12 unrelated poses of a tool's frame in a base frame.
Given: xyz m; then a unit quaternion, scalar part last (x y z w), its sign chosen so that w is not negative.
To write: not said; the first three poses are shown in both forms.
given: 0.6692 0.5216 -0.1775 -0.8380 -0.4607 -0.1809 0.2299
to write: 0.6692 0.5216 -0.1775 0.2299 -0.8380 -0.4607 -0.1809
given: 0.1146 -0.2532 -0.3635 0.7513 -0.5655 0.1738 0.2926
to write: 0.1146 -0.2532 -0.3635 0.2926 0.7513 -0.5655 0.1738
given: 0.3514 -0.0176 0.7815 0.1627 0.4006 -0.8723 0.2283
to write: 0.3514 -0.0176 0.7815 0.2283 0.1627 0.4006 -0.8723
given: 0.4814 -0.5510 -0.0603 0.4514 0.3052 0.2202 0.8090
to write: 0.4814 -0.5510 -0.0603 0.8090 0.4514 0.3052 0.2202
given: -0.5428 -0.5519 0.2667 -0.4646 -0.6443 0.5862 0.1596
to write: -0.5428 -0.5519 0.2667 0.1596 -0.4646 -0.6443 0.5862
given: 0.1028 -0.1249 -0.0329 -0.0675 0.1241 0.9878 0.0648
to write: 0.1028 -0.1249 -0.0329 0.0648 -0.0675 0.1241 0.9878
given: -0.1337 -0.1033 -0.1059 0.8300 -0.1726 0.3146 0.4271
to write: -0.1337 -0.1033 -0.1059 0.4271 0.8300 -0.1726 0.3146
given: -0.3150 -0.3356 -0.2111 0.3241 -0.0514 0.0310 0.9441
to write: -0.3150 -0.3356 -0.2111 0.9441 0.3241 -0.0514 0.0310
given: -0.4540 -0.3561 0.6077 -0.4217 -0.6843 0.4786 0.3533
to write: -0.4540 -0.3561 0.6077 0.3533 -0.4217 -0.6843 0.4786
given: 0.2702 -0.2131 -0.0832 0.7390 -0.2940 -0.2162 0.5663
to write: 0.2702 -0.2131 -0.0832 0.5663 0.7390 -0.2940 -0.2162
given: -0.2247 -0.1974 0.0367 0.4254 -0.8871 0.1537 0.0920
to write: -0.2247 -0.1974 0.0367 0.0920 0.4254 -0.8871 0.1537
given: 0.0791 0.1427 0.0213 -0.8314 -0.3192 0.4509 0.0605
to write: 0.0791 0.1427 0.0213 0.0605 -0.8314 -0.3192 0.4509
